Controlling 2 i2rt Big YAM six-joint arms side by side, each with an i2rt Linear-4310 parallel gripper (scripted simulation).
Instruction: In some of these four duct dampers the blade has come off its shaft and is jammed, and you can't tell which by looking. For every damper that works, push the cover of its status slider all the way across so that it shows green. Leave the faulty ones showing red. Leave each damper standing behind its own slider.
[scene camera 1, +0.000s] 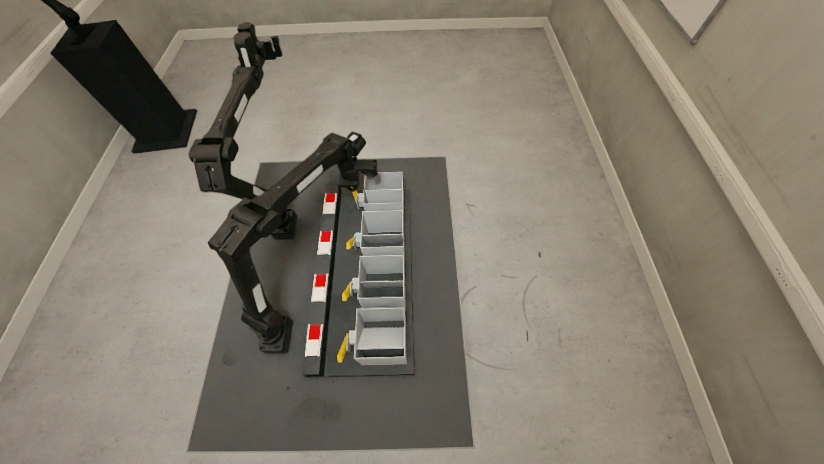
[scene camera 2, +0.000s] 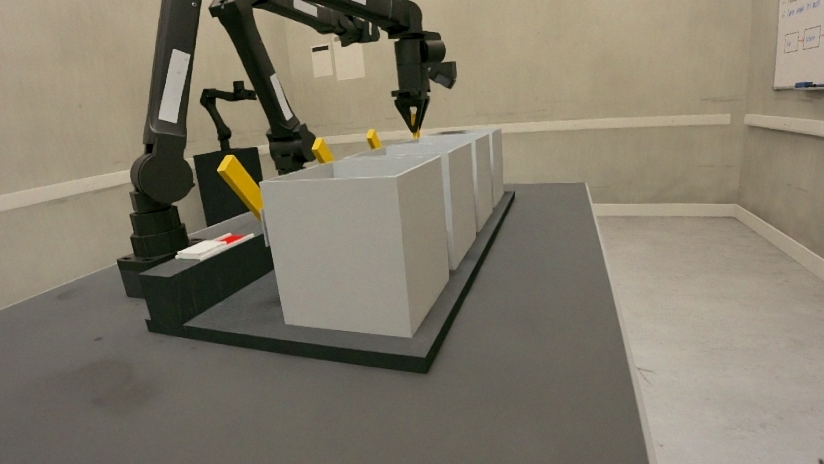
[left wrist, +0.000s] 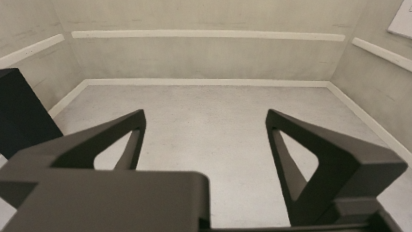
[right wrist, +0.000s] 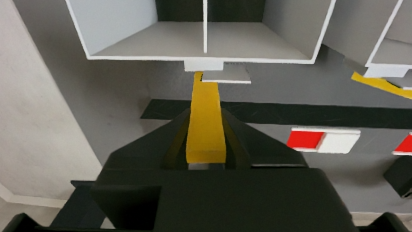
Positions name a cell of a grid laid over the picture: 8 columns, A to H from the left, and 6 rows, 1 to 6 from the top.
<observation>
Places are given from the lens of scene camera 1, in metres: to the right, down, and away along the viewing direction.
damper (scene camera 1: D5): -0.16, 0.35, 1.06
damper (scene camera 1: D3): -0.15, -0.15, 1.29
damper (scene camera 1: D3): -0.16, -0.04, 1.27
damper (scene camera 1: D4): -0.09, 0.12, 1.19
</observation>
